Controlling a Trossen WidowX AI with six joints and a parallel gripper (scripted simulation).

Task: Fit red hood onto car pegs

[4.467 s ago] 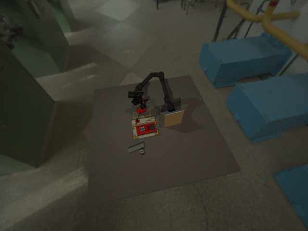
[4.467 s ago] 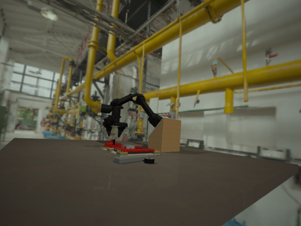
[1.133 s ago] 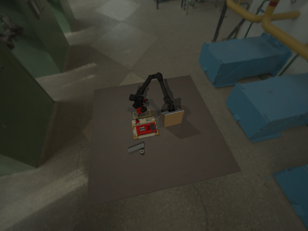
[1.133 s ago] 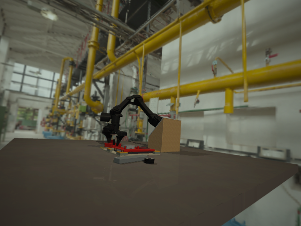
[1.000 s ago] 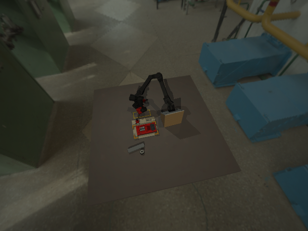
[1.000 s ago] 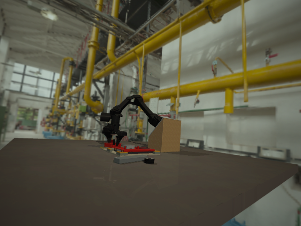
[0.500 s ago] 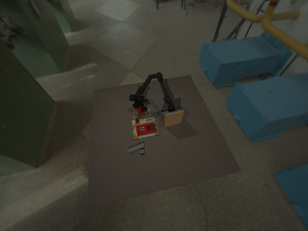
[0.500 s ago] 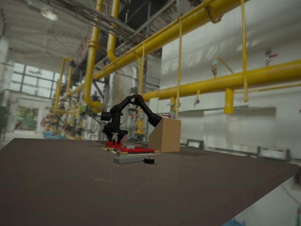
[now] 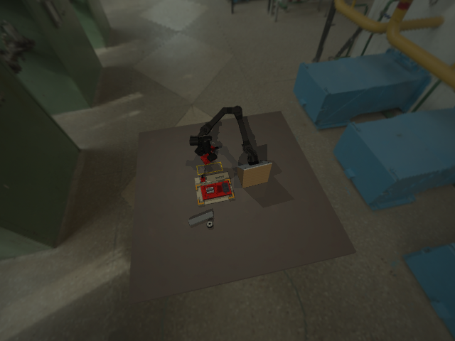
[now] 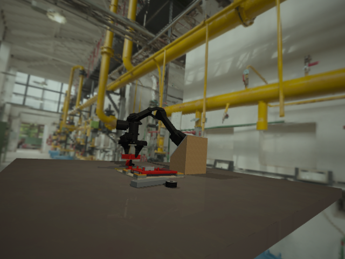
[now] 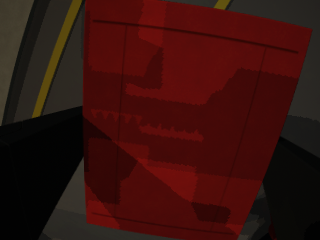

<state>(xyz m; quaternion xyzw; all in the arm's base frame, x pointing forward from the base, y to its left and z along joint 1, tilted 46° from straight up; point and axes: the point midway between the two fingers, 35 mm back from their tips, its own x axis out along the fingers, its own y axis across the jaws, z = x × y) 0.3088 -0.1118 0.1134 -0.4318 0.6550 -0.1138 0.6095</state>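
Now: gripper tip 10 mm short of the grey engine block, 260 mm to the right of it and 40 mm above it. The rest, counted from my gripper tip: black wheel (40 mm ahead, 490 mm to the left, 60 mm below); then red hood (10 mm above).
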